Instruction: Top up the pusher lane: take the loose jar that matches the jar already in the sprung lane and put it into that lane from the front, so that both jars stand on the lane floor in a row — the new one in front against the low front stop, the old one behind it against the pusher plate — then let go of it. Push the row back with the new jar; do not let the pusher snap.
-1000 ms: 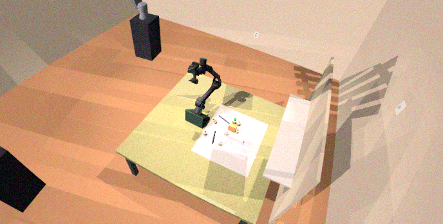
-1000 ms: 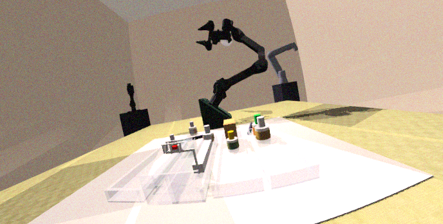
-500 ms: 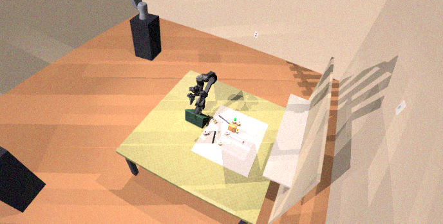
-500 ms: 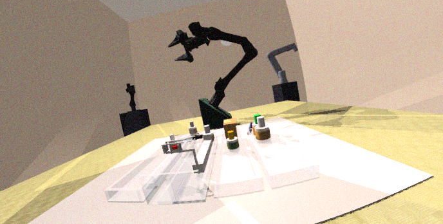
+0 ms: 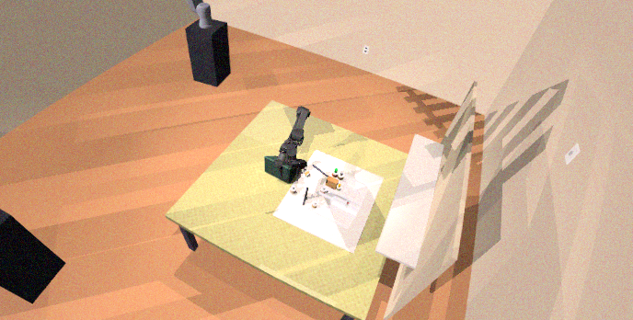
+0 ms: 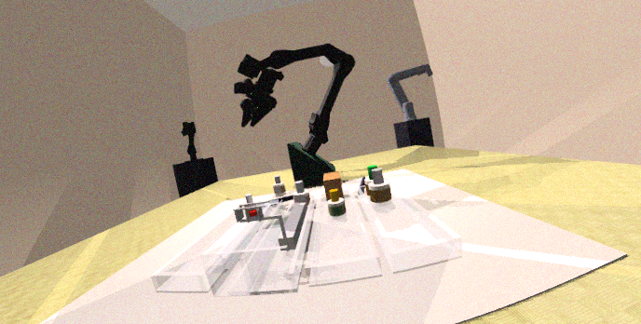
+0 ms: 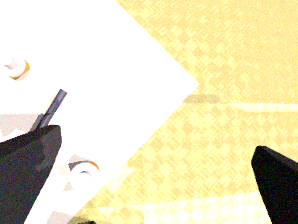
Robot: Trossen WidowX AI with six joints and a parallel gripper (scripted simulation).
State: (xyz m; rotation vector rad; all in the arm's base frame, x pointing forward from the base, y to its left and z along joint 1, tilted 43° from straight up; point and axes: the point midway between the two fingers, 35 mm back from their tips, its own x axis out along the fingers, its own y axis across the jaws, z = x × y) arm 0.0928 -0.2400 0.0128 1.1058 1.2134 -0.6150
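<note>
Now: the brown box 23 cm ahead of my gripper tip, 21 cm to the left of it and 20 cm below it. Round my gripper tip: red block 37 cm ahead, 7 cm to the left, 17 cm below.
</note>
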